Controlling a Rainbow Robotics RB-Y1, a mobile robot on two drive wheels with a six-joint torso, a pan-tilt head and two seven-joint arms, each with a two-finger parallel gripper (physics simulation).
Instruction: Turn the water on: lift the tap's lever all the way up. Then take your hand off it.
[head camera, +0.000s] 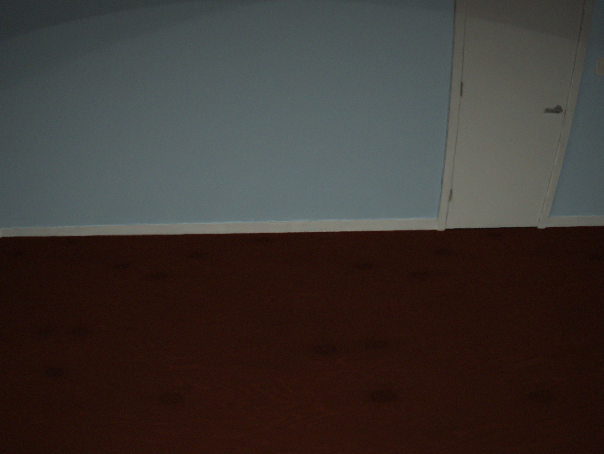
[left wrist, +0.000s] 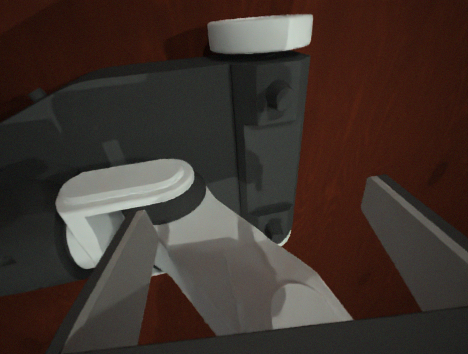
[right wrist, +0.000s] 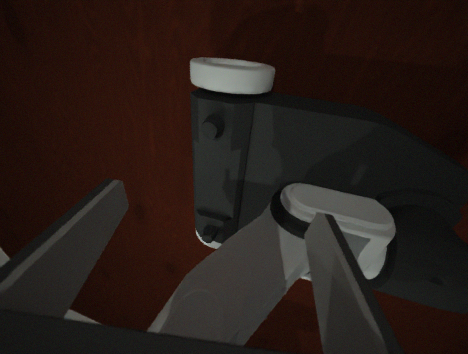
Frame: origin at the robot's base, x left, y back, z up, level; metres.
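Seen in the pictures: left gripper, fingertip midpoint: (left wrist: 255, 208); right gripper, fingertip midpoint: (right wrist: 218, 208).
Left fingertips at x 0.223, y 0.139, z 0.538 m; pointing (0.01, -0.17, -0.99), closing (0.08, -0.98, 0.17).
Observation:
A point is followed by its place in that frame.
The tap and its lever do not show in the head camera view or in either wrist view. My left gripper (left wrist: 255, 208) @(y 0.139, x 0.223, z 0.538 m) is open, its two grey fingers wide apart, with no thing held between them; beyond them show parts of my own body. My right gripper (right wrist: 218, 208) @(y 0.121, x -0.262, z 0.540 m) is open too, its fingers wide apart, and it holds nothing; my own base and body parts show behind it. Neither gripper shows in the head camera view.
A pale blue wall (head camera: 225, 110) @(y -2.296, x 0.416, z 0.929 m) with a white skirting board (head camera: 225, 228) @(y -2.300, x 0.554, z 0.045 m) stands across the dark red-brown floor (head camera: 260, 310) @(y -1.439, x 0.255, z 0.001 m) (left wrist: 380, 100) @(y -0.421, x 0.049, z 0.001 m) (right wrist: 90, 100) @(y -0.580, x -0.093, z 0.001 m). A white door (head camera: 505, 125) @(y -2.066, x -1.398, z 0.798 m) with a dark handle (head camera: 554, 109) @(y -1.982, x -1.704, z 0.931 m) is at the right. My dark base (left wrist: 150, 110) @(y 0.230, x 0.164, z 0.169 m) (right wrist: 310, 135) @(y 0.207, x -0.176, z 0.169 m) shows below the grippers.

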